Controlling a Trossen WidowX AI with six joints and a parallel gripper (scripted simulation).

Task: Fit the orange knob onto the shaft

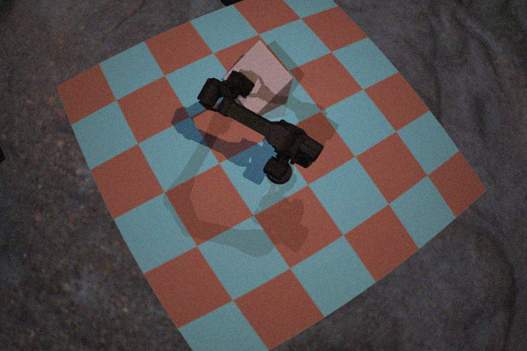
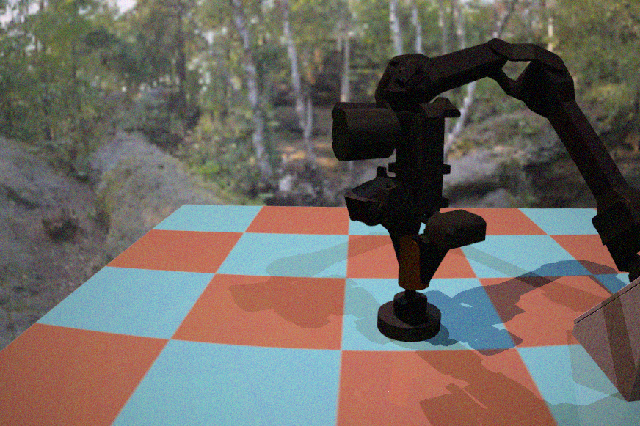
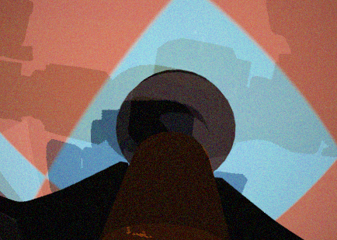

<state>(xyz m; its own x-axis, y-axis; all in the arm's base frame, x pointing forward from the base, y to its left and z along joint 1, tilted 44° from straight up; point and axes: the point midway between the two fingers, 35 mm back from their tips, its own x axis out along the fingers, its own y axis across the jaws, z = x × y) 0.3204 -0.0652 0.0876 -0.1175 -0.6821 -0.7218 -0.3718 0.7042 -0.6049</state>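
The orange knob is 2 cm above my gripper tip. Also, from my gripper tip: dark pedestal: 4 cm below.
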